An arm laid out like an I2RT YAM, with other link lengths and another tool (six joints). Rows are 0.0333 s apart.
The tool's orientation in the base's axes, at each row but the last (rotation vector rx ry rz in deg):
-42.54, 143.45, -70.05
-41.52, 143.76, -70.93
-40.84, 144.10, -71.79
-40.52, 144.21, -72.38
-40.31, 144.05, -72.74
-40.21, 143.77, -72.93
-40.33, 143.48, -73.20
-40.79, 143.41, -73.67
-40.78, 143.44, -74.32
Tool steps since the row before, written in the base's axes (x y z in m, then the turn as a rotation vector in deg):
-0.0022, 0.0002, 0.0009, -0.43, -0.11, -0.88
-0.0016, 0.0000, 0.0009, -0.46, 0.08, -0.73
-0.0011, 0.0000, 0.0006, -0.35, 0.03, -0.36
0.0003, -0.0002, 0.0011, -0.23, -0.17, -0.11
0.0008, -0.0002, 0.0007, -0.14, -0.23, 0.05
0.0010, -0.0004, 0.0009, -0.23, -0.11, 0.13
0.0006, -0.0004, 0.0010, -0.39, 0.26, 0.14
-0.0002, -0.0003, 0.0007, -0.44, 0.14, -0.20
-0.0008, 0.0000, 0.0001, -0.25, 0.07, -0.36
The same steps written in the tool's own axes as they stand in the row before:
0.0017, 0.0001, -0.0016, 0.43, 0.78, 0.42
0.0013, -0.0002, -0.0012, 0.35, 0.77, 0.19
0.0009, -0.0001, -0.0008, 0.28, 0.41, 0.05
-0.0001, -0.0011, -0.0004, 0.28, 0.07, 0.09
-0.0006, -0.0009, 0.0001, 0.24, -0.11, 0.07
-0.0006, -0.0012, 0.0002, 0.25, -0.09, -0.10
-0.0003, -0.0012, -0.0001, 0.20, 0.14, -0.43
0.0003, -0.0007, -0.0003, 0.30, 0.37, -0.16
0.0007, 0.0002, -0.0004, 0.17, 0.41, 0.06

